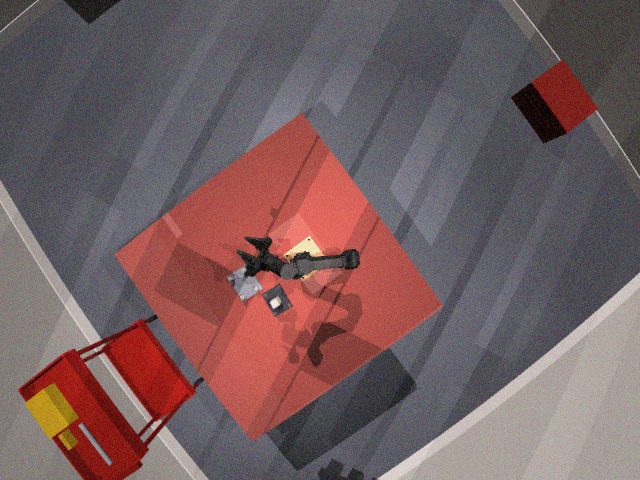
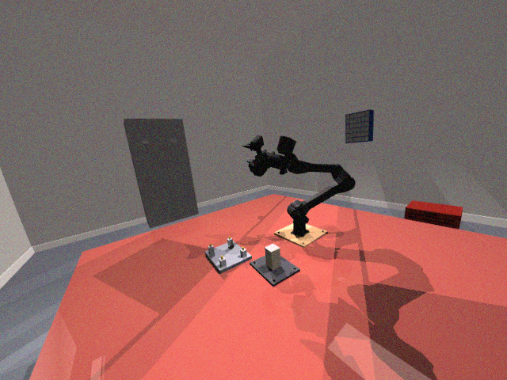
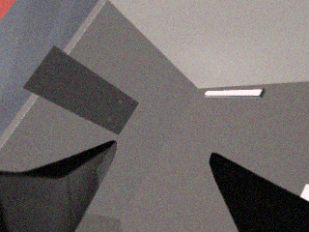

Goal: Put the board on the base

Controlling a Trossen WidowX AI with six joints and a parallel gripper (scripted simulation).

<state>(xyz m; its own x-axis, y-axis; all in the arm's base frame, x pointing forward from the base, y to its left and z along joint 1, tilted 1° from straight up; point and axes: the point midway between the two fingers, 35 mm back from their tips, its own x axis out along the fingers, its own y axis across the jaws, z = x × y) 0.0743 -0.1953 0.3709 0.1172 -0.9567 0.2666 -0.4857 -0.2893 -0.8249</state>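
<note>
Right now the black board is 37 cm below my gripper tip, 26 cm to the left of it and 18 cm ahead of it. The rest, counted from my gripper tip: grey base: 39 cm below, 23 cm ahead, 6 cm to the left.
</note>
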